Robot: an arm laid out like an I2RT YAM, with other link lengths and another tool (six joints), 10 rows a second.
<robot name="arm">
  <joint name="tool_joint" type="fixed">
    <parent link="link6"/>
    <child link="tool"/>
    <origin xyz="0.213 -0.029 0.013" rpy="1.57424 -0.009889 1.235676"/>
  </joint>
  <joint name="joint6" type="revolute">
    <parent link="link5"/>
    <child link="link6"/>
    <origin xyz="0.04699 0 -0.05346"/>
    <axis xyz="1 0 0"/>
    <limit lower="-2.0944" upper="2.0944"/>
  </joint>
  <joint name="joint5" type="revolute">
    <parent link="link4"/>
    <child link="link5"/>
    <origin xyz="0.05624 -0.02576 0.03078"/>
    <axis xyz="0 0 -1"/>
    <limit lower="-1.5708" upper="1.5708"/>
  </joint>
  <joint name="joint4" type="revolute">
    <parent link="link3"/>
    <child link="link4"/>
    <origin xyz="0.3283 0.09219 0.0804"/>
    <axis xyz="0 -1 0"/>
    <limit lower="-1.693" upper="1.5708"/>
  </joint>
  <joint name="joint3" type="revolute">
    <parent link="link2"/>
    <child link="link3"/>
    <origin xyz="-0.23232 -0.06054 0"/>
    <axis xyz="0 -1 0"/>
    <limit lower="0" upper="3.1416"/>
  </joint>
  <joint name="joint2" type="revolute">
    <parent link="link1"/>
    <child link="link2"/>
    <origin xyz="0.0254 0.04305 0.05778"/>
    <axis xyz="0 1 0"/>
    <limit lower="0" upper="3.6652"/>
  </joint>
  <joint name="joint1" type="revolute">
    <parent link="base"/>
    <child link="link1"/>
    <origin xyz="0 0 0.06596"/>
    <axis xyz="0 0 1"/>
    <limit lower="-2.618" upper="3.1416"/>
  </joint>
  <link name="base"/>
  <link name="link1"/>
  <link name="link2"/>
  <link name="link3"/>
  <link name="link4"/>
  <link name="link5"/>
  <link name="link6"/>
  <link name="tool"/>
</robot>
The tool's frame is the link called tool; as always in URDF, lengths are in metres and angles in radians.
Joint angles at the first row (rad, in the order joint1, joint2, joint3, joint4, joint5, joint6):
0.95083 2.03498 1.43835 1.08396 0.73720 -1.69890
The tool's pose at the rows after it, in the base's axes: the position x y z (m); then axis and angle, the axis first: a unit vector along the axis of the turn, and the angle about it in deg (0 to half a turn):
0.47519, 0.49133, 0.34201, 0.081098, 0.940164, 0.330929, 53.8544
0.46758, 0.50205, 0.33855, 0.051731, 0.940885, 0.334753, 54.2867
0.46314, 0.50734, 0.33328, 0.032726, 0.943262, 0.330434, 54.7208
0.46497, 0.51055, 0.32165, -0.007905, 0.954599, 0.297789, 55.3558
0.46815, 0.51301, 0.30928, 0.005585, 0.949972, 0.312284, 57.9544
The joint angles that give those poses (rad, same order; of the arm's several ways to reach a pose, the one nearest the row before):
0.96761 2.03688 1.44330 1.09007 0.73491 -1.72179
0.98402 2.03880 1.44333 1.07899 0.72995 -1.73247
0.99393 2.03878 1.43682 1.07213 0.73109 -1.73933
0.99354 2.04069 1.42842 1.04810 0.73070 -1.75993
0.99317 2.04073 1.42579 0.99966 0.72957 -1.69432

